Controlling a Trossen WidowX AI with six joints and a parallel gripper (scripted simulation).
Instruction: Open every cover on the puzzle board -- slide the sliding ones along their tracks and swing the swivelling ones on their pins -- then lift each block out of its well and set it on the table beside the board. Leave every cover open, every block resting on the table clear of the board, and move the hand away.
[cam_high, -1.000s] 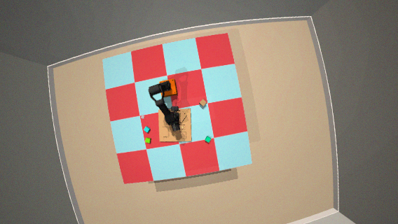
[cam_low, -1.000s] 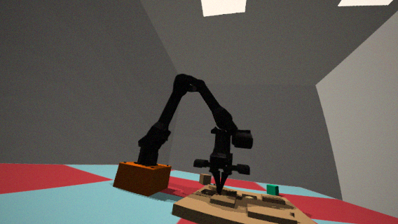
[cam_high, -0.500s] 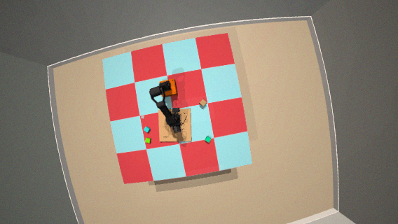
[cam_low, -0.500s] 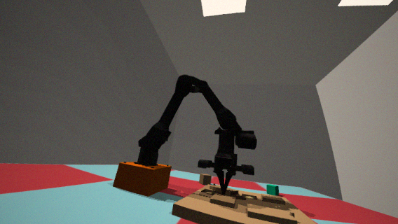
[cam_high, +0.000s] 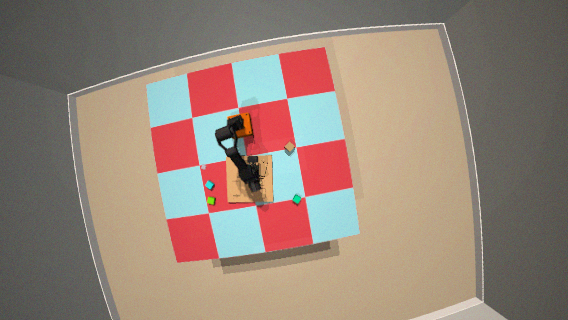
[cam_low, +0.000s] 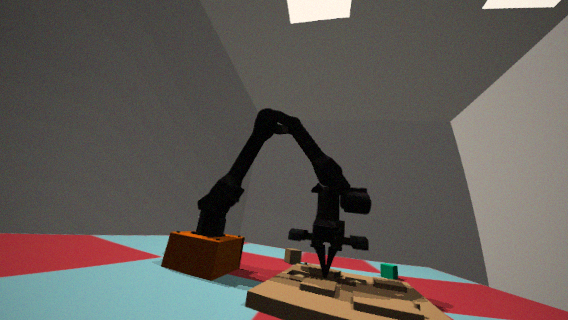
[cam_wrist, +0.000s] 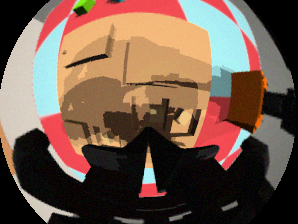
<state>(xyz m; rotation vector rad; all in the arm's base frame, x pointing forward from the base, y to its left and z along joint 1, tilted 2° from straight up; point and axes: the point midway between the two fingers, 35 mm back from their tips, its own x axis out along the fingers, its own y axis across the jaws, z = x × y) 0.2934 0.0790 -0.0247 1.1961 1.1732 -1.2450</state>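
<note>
The tan puzzle board lies 6 cm ahead of my gripper tip and 4 cm to the right of it. The rest, counted from my gripper tip: brown block: 22 cm to the left, 14 cm behind; cyan block: 31 cm to the right, 8 cm ahead, 1 cm below; bright green block: 31 cm to the right, 18 cm ahead, 1 cm below.
</note>
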